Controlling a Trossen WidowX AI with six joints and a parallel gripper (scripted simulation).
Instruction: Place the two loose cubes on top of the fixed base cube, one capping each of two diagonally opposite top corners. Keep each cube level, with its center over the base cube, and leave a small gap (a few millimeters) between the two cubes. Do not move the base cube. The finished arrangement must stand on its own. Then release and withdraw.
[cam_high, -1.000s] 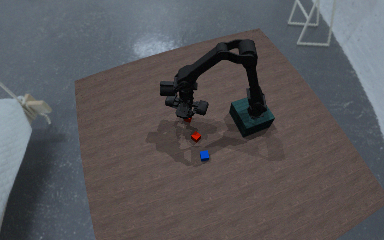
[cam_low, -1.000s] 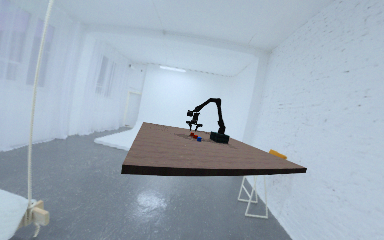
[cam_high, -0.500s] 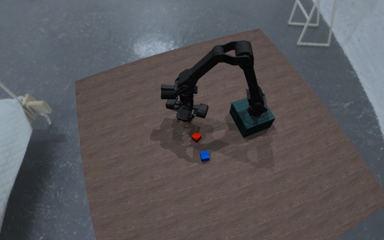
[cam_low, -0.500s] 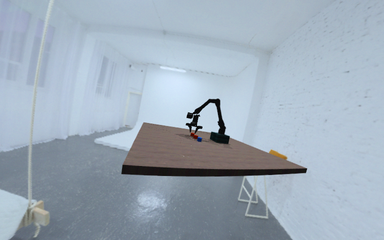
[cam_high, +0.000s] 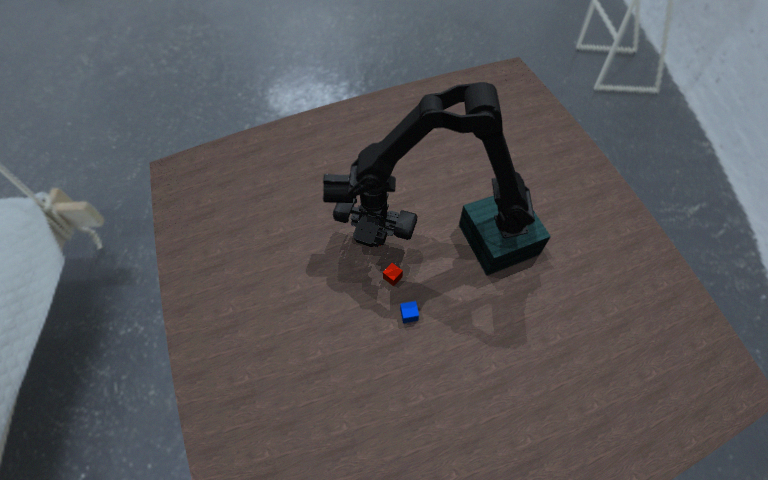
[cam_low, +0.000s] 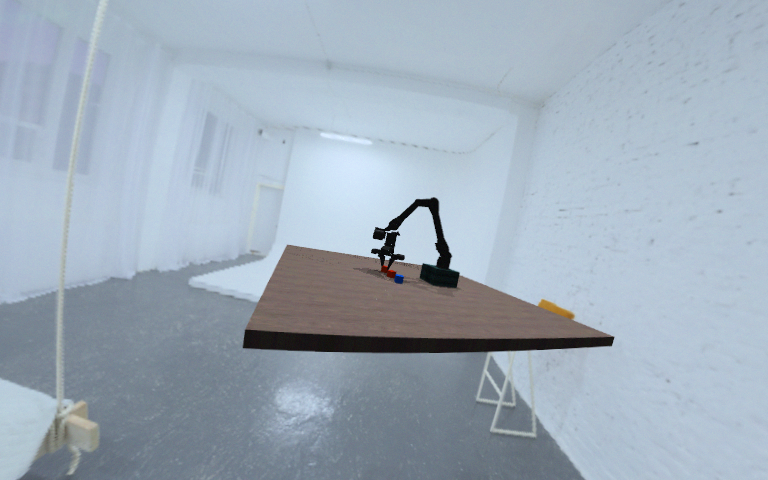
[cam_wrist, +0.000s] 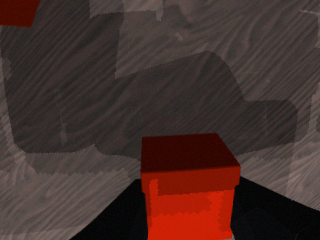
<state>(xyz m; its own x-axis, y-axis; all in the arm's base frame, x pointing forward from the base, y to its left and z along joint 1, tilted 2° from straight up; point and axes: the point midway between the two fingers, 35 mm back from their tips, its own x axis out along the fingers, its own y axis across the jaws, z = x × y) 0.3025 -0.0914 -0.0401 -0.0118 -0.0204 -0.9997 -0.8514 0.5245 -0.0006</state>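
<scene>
My gripper tip is now 3 cm past the blue base cube and 21 cm to the right of it.
</scene>
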